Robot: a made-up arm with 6 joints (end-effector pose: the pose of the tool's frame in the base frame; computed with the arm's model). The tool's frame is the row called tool.
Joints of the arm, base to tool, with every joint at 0 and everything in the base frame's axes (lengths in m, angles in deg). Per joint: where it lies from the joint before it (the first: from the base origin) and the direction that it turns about. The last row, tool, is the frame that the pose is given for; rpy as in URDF.
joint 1: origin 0 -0.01 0.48 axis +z
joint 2: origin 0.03 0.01 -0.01 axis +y
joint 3: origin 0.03 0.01 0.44 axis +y
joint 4: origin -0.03 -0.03 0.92 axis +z
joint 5: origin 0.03 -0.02 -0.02 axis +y
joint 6: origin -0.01 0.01 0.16 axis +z
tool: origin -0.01 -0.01 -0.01 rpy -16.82 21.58 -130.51
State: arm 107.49 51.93 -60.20 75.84 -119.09 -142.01
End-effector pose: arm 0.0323 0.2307 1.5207 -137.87 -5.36 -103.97
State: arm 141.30 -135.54 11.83 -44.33 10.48 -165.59
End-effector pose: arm 0.9478 -0.7097 -0.3959 -122.89 -67.97 -114.14
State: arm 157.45 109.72 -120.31 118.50 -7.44 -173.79
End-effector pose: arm -0.1899 0.0712 1.3175 -24.90 27.75 -31.12
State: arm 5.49 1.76 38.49 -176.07 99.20 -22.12
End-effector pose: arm 0.4905 0.0301 1.7321 -41.66 -32.48 37.12
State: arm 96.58 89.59 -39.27 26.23 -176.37 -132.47
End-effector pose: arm -0.1271 1.0269 0.9248 -137.85 -26.70 -179.51
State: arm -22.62 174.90 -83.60 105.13 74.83 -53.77
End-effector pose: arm 0.9852 -0.2529 0.0736 -93.91 6.15 -59.38
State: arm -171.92 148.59 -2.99 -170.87 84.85 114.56
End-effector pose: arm -0.9152 -0.1159 -0.5537 -5.48 -38.71 -14.35
